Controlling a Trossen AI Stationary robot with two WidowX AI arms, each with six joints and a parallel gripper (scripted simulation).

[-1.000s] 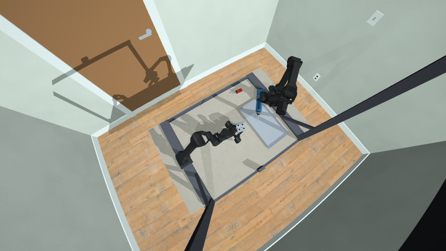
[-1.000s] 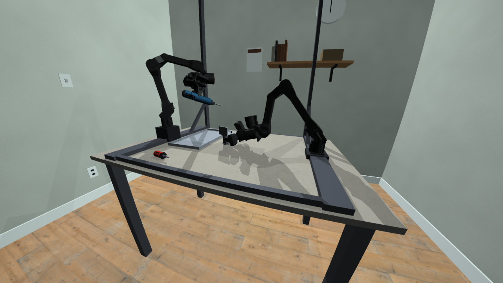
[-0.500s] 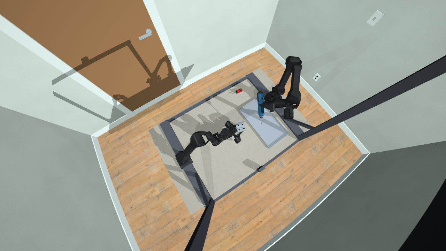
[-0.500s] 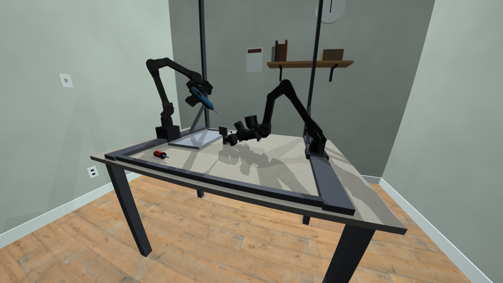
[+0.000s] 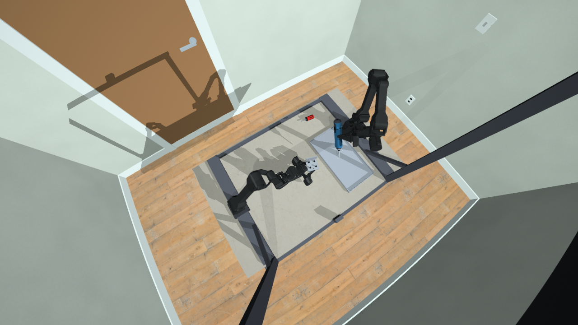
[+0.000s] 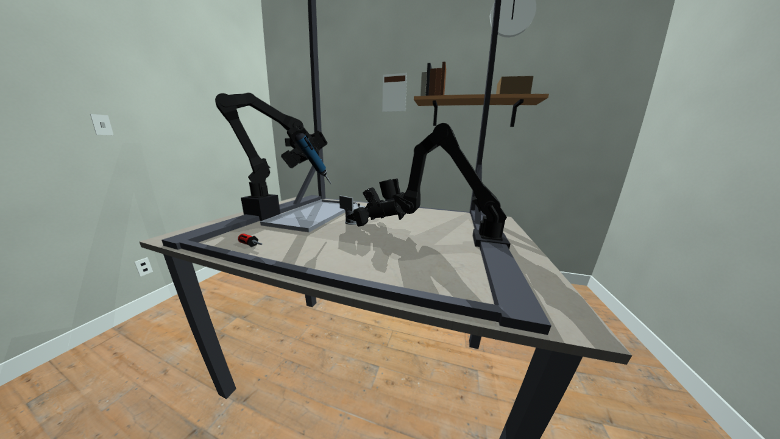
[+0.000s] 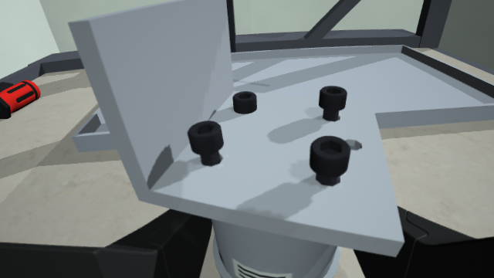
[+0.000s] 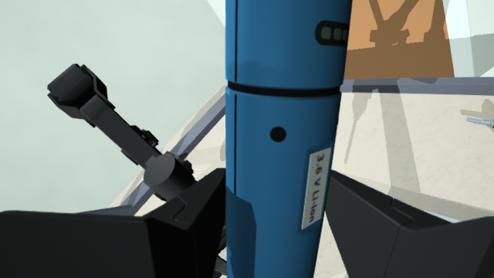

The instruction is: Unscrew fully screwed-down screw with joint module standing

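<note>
Now: left hand 3 cm to the left of the grey joint module and 1 cm above it. Also, from my left hand: grey l-shaped bracket 3 cm to the right, 3 cm above; then shallow grey tray 23 cm to the right, 6 cm behind, 3 cm below; then black screw 5 cm to the right, 3 cm above, 1 cm ahead.
</note>
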